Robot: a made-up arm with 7 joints. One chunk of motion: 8 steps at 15 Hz.
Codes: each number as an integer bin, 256 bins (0 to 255) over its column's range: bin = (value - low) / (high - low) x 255, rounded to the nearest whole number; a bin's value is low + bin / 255 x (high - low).
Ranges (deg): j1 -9..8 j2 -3..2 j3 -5..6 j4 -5..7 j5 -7..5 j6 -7..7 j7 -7..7
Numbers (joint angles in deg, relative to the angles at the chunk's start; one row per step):
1: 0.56 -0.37 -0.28 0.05 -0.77 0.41 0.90
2: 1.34 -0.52 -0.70 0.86 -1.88 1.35 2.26
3: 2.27 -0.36 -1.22 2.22 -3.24 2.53 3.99
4: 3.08 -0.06 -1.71 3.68 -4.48 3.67 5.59
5: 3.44 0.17 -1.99 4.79 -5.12 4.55 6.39
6: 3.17 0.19 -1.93 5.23 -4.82 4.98 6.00
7: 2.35 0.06 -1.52 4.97 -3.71 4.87 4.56
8: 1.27 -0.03 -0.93 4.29 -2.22 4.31 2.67
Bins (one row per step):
1: 143 134 109 107 132 135 144
2: 155 126 100 125 109 152 169
3: 169 135 88 153 80 174 200
4: 181 150 76 184 54 194 229
5: 187 162 70 208 40 210 244
6: 183 163 71 217 46 218 237
7: 170 156 81 212 70 216 211
8: 154 151 94 197 102 206 176

